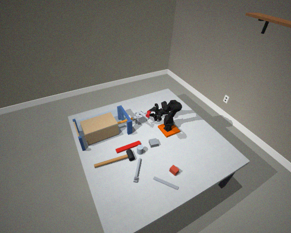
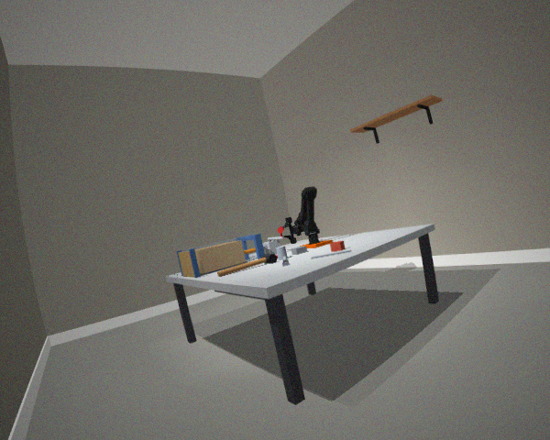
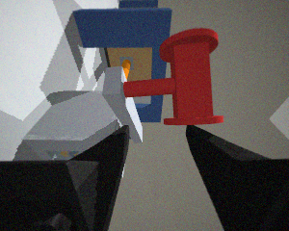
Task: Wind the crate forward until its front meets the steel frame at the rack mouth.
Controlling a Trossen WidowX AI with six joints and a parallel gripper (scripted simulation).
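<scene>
My gripper tip is now 3 cm short of the grey crank arm, 1 cm to the left of it and 2 cm above it. Also, from my gripper tip: red knob 2 cm ahead, 3 cm to the left, 1 cm above; grey winch 2 cm ahead, 8 cm to the right, 10 cm below; grey block 11 cm ahead, 26 cm to the left, 12 cm below.
</scene>
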